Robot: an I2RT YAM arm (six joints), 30 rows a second.
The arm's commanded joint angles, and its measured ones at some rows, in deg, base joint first. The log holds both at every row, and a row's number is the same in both.
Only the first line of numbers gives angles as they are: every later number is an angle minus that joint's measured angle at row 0.
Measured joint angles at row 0:
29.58, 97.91, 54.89, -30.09, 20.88, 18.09
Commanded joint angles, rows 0 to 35:
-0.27, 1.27, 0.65, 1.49, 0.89, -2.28
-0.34, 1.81, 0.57, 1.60, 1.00, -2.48
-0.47, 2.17, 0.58, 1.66, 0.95, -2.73
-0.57, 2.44, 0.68, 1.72, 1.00, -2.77
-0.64, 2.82, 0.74, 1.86, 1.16, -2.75
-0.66, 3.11, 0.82, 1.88, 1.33, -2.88
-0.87, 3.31, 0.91, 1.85, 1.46, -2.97
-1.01, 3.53, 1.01, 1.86, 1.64, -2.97
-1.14, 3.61, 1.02, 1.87, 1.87, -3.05
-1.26, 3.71, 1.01, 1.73, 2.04, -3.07
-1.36, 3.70, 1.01, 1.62, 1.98, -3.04
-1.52, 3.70, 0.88, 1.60, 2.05, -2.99
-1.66, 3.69, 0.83, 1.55, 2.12, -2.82
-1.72, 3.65, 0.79, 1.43, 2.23, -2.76
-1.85, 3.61, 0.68, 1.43, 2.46, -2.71
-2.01, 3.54, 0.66, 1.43, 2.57, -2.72
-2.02, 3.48, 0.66, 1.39, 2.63, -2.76
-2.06, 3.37, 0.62, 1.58, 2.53, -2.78
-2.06, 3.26, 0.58, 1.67, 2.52, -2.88
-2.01, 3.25, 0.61, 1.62, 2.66, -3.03
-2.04, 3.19, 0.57, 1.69, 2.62, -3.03
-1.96, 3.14, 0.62, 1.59, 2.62, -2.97
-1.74, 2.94, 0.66, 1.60, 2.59, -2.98
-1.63, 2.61, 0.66, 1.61, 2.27, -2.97
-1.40, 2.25, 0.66, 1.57, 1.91, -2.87
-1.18, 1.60, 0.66, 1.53, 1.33, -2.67
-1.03, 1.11, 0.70, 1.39, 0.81, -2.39
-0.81, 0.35, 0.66, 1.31, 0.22, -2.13
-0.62, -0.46, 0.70, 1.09, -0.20, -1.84
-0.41, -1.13, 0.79, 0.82, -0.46, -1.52
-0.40, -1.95, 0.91, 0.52, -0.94, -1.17
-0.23, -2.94, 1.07, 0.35, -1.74, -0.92
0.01, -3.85, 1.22, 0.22, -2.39, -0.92
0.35, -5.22, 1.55, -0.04, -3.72, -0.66
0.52, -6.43, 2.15, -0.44, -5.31, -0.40
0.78, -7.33, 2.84, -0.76, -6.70, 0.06
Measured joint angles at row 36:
0.18, -5.20, 1.38, 0.51, -2.18, -1.56
